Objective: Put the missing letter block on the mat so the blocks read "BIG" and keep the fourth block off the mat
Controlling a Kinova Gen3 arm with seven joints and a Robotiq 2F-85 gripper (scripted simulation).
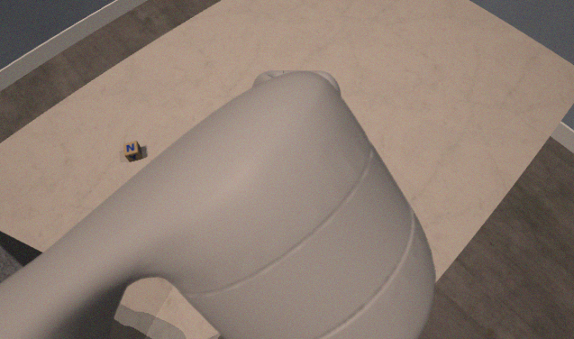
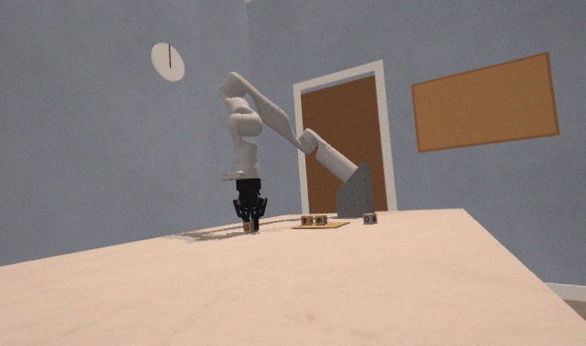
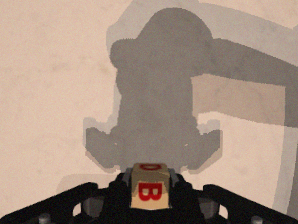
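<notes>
Right now the B block is right at my hand. From my hand the other things lie so: letter block: 32 cm to the left, 17 cm behind; then mat: 18 cm to the left, 13 cm behind, 2 cm below.
</notes>
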